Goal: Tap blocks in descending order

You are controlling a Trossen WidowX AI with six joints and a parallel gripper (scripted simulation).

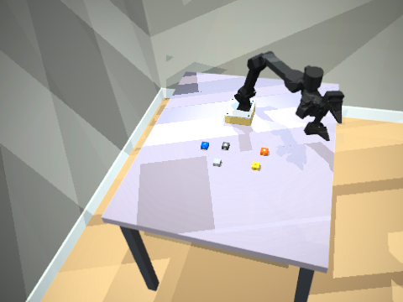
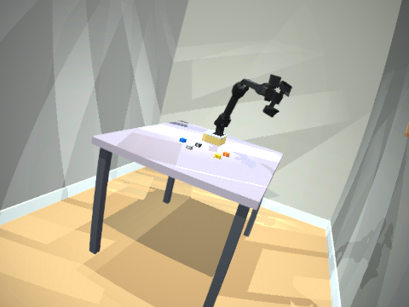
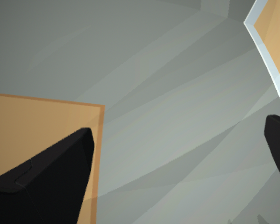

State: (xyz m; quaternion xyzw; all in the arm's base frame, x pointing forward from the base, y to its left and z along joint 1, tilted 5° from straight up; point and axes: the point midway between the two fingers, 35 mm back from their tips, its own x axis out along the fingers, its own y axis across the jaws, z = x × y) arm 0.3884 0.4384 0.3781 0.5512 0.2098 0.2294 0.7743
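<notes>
My gripper tip is 210 mm past the orange block, 280 mm to the left of it and 390 mm above it. The rest, counted from my gripper tip: blue block: 160 mm behind, 570 mm to the right, 390 mm below; dark grey block: 190 mm behind, 470 mm to the right, 390 mm below; yellow block: 120 mm behind, 290 mm to the right, 390 mm below.
</notes>
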